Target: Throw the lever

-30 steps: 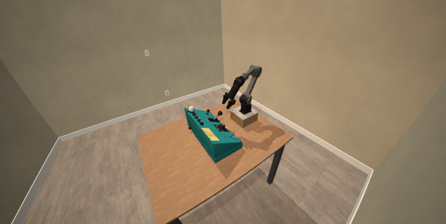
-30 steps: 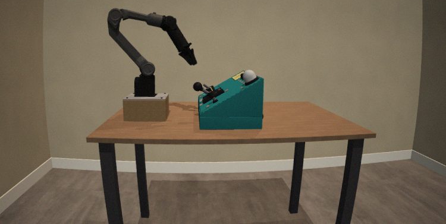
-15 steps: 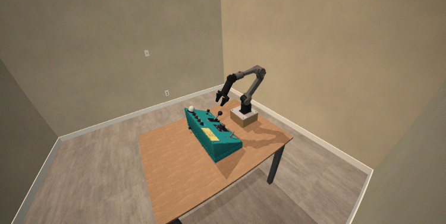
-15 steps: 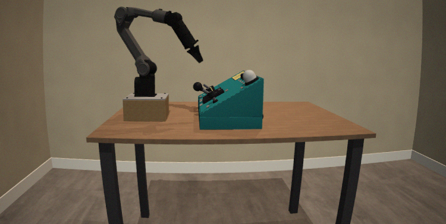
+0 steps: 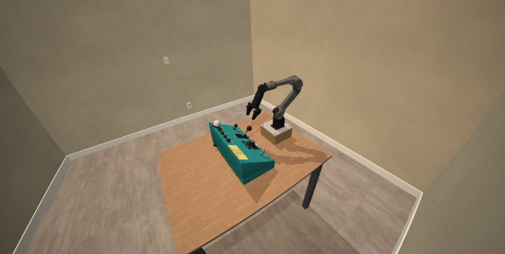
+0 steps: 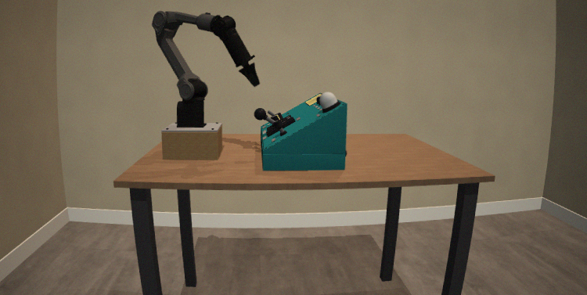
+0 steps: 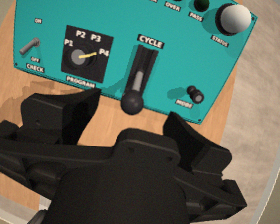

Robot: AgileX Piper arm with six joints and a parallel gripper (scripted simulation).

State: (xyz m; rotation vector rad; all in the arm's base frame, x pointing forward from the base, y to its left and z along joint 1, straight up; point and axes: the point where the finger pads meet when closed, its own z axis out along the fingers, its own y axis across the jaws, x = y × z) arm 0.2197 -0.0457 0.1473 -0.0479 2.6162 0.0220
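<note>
Now: hand 110 mm short of the teal console, 60 mm to the right of it and 150 mm above it. Round my hand: rotary selector 70 mm ahead, 110 mm to the left, 130 mm below; then toggle 60 mm ahead, 240 mm to the left, 130 mm below.
</note>
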